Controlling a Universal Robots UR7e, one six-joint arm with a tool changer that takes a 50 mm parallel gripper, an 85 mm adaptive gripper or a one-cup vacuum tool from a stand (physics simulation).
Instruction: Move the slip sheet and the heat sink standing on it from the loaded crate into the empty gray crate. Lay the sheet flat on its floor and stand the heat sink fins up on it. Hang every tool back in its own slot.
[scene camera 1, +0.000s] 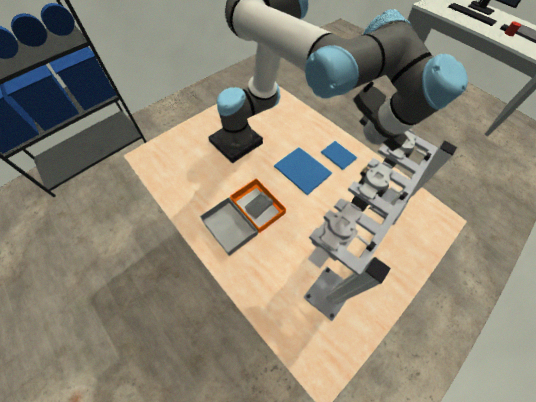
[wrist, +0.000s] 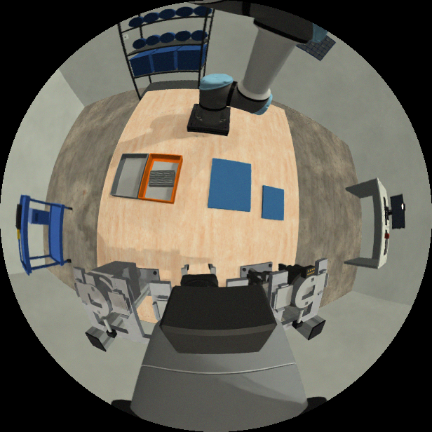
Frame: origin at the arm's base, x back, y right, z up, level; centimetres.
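Where they show: arm's base, origin of the base link: (scene camera 1: 237, 137).
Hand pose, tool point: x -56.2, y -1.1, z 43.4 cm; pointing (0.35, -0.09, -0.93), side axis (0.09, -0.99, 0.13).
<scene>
Things, the pixels of their centre, and the offset from my tool point. "spot": a spot on its surface instead. Level surfaces: height alone.
- heat sink, body centre: (scene camera 1: 259, 204) dx +23.1, dy +17.2, dz -45.1 cm
- pale slip sheet, surface spot: (scene camera 1: 245, 204) spot: dx +27.6, dy +20.6, dz -46.6 cm
- orange crate, surface spot: (scene camera 1: 273, 221) spot: dx +14.2, dy +17.6, dz -46.1 cm
- gray crate, body centre: (scene camera 1: 228, 225) dx +24.2, dy +31.8, dz -45.0 cm
- large blue mat, its level: dz -46.1 cm
The heat sink (scene camera 1: 259, 205) (wrist: 162, 178) stands fins up on the pale slip sheet (scene camera 1: 245, 204) (wrist: 164, 163) inside the orange crate (scene camera 1: 273, 221) (wrist: 145, 180). The gray crate (scene camera 1: 229, 227) (wrist: 131, 175) beside it is empty. The wrist's tool end (scene camera 1: 377, 134) is above the far part of the tool stand (scene camera 1: 322, 290), and no tool shows on it. Tools hang in the stand: a dark one (wrist: 200, 281) in the middle slot and a black jointed gripper (wrist: 257, 277) at the right in the wrist view. Their finger openings are unclear, partly hidden by stand and wrist.
A large blue mat (scene camera 1: 302, 170) (wrist: 230, 185) and a smaller blue mat (scene camera 1: 339, 155) (wrist: 273, 202) lie between the robot base (scene camera 1: 235, 141) (wrist: 209, 120) and the stand. A shelf rack with blue bins and a white desk stand beyond the table.
</scene>
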